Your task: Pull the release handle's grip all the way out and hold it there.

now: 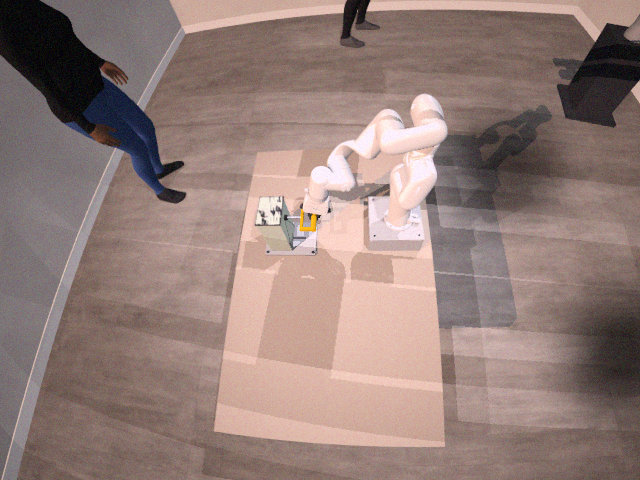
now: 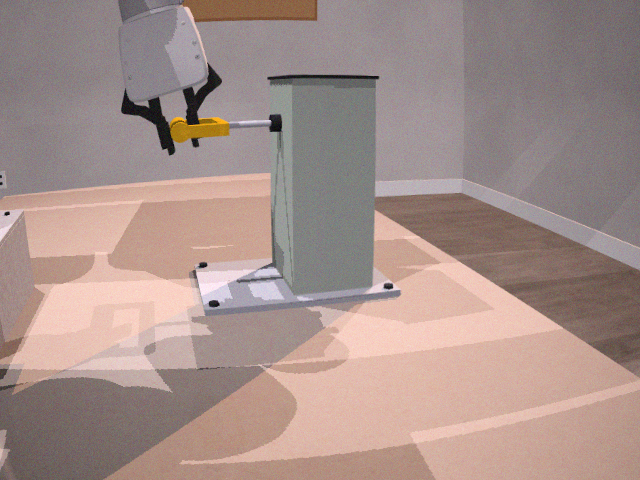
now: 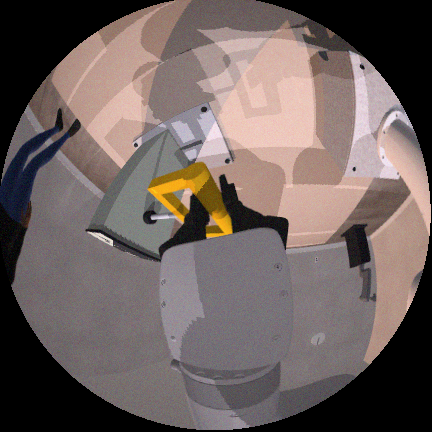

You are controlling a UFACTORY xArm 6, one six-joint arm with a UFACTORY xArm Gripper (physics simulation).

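The release handle's yellow grip (image 1: pixel 308 228) (image 2: pixel 209 128) (image 3: pixel 170 181) is a U-shaped frame with a thick round outer bar. It stands out level from the upper part of a grey-green post (image 2: pixel 330 180) (image 3: pixel 127 197). A bare stretch of silver rod (image 2: pixel 250 124) (image 3: pixel 164 217) shows between the grip and the black collar (image 2: pixel 276 122) (image 3: pixel 149 217) on the post. My gripper (image 2: pixel 183 147) (image 3: pixel 212 186) points down, slightly tilted, and is shut on the grip's outer bar, one black finger on each side. The rod's inner end is hidden in the post.
The post stands on a bolted light-grey base plate (image 1: pixel 305 252) (image 2: pixel 310 304) on the tan mat (image 1: pixel 387 351). My arm's base block (image 1: pixel 395 240) (image 2: pixel 12 258) (image 3: pixel 332 115) stands on the handle side of the post. A person (image 1: pixel 124 118) (image 3: pixel 25 160) stands beyond the mat; another person's legs (image 1: pixel 352 20) show at the back.
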